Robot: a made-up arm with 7 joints.
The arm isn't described. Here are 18 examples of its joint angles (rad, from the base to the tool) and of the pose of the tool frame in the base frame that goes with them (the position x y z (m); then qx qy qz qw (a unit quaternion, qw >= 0)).
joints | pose
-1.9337 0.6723 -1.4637 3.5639 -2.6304 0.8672 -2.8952 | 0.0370 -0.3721 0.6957 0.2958 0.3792 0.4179 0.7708
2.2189 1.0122 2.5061 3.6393 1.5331 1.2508 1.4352 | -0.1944 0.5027 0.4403 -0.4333 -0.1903 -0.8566 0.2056
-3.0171 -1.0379 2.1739 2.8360 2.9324 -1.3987 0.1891 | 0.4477 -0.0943 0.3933 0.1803 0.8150 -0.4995 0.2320
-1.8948 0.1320 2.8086 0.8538 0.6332 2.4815 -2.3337 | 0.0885 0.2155 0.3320 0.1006 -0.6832 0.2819 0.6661
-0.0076 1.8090 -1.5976 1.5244 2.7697 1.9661 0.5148 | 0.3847 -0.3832 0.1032 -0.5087 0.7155 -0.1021 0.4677
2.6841 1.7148 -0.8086 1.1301 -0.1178 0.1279 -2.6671 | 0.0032 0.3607 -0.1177 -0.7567 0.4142 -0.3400 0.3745
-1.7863 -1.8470 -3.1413 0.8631 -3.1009 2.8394 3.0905 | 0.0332 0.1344 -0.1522 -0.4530 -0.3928 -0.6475 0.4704
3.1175 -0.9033 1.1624 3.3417 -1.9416 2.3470 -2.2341 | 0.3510 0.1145 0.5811 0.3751 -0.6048 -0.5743 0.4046
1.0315 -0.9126 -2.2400 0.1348 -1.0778 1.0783 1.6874 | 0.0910 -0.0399 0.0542 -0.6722 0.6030 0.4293 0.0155
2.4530 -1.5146 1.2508 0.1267 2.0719 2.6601 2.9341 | -0.1093 -0.2014 0.2091 0.8038 0.0618 0.3148 0.5010
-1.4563 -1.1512 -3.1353 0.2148 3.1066 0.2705 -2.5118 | 0.0046 -0.0355 0.0297 0.8080 0.4901 -0.1424 0.2943
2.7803 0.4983 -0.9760 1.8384 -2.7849 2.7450 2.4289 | -0.2166 0.3124 0.5856 0.1737 0.5148 -0.6986 0.4656
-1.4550 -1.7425 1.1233 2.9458 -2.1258 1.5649 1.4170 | -0.0818 0.6156 0.2011 -0.4914 0.0167 0.8676 0.0742
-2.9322 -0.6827 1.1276 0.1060 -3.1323 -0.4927 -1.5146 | -0.0504 -0.0657 0.1893 -0.1991 -0.9338 -0.0648 0.2902
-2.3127 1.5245 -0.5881 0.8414 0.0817 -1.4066 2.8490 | -0.3071 -0.0459 -0.0393 -0.7112 -0.5295 0.4135 0.2069
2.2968 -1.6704 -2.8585 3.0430 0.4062 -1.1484 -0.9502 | 0.3000 -0.4321 0.2344 0.3073 -0.3178 0.5985 0.6681
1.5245 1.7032 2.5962 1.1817 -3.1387 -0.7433 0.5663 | -0.1595 0.1402 0.4866 0.5094 0.0202 -0.2850 0.8117
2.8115 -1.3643 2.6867 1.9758 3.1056 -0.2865 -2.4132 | 0.3472 -0.3044 -0.0412 0.8319 -0.4798 0.1967 0.1978
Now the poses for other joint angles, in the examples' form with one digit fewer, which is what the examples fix.
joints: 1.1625 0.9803 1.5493 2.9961 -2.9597 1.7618 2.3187
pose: 0.247 0.449 0.549 -0.510 0.564 -0.577 0.298
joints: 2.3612 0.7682 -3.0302 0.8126 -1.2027 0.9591 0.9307
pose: 0.190 -0.172 0.513 0.653 -0.434 0.308 0.538
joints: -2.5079 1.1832 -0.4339 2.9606 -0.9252 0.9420 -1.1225
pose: -0.538 -0.319 0.403 0.616 -0.385 -0.673 0.142
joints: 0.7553 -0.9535 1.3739 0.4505 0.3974 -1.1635 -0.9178
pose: -0.228 0.207 0.374 0.124 -0.514 -0.835 0.153
